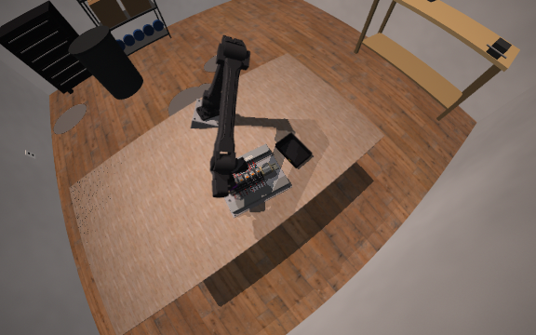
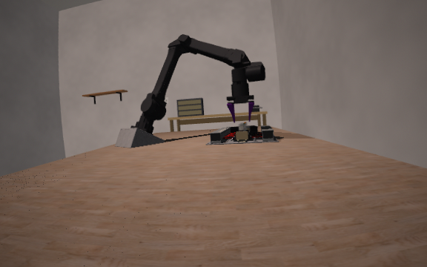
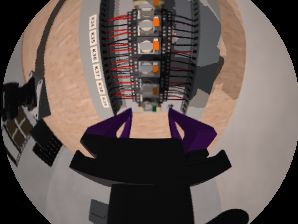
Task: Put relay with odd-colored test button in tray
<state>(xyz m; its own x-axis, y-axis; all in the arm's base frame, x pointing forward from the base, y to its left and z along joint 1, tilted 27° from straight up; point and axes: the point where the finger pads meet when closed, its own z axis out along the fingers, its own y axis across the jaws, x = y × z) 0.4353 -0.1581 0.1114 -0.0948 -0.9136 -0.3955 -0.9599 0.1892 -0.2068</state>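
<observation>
My hand is 3 cm above the relay. Round my hand: grey panel: 10 cm to the left, 8 cm below, 1 cm ahead; black tray: 37 cm to the left, 7 cm below, 1 cm ahead.
</observation>
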